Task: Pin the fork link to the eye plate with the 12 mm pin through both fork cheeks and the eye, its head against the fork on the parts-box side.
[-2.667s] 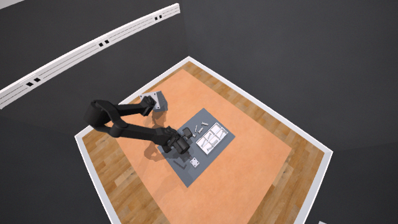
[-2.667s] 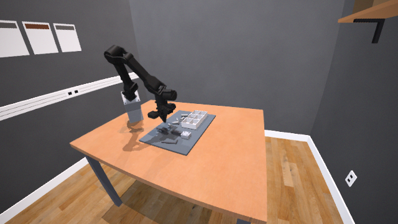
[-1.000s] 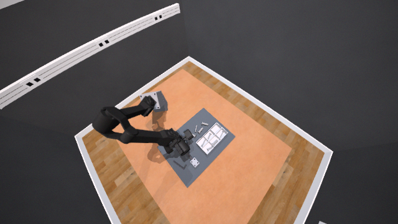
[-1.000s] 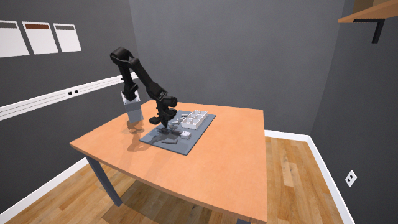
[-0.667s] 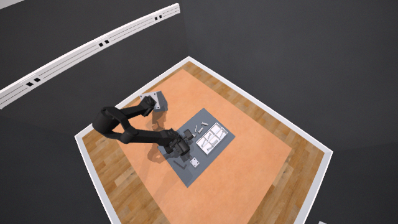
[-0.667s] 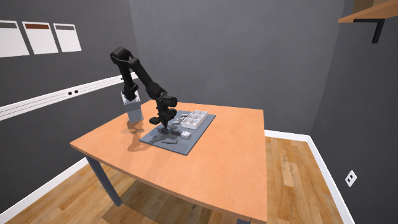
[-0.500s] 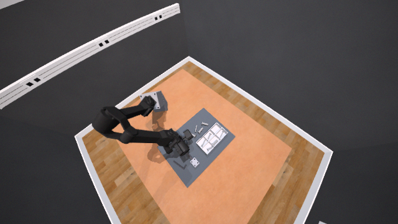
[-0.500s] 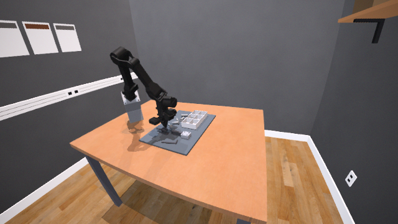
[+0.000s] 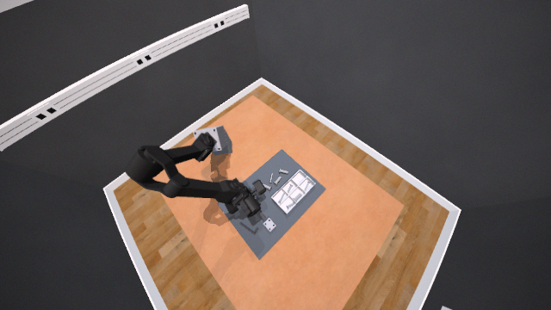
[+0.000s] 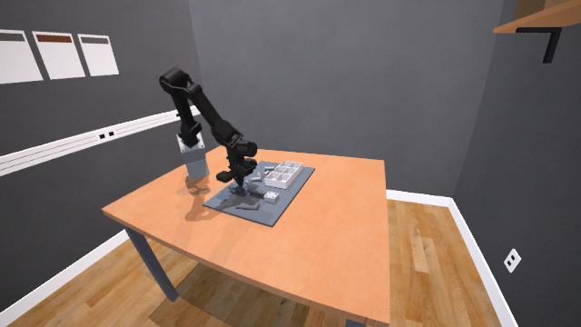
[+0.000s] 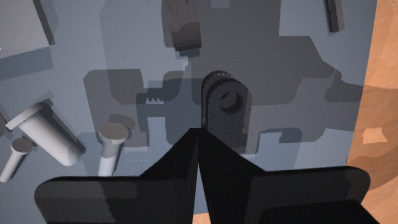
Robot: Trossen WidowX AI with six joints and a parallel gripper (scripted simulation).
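Right now my hand is 10 mm past the dark fork link, 20 mm to the left of it and 50 mm above it. Also, from my hand: grey mat 70 mm ahead, 90 mm to the left, 70 mm below; then thick headed pin 20 mm ahead, 110 mm to the left, 50 mm below; then dark flat bar 70 mm ahead, 10 mm to the right, 50 mm below.
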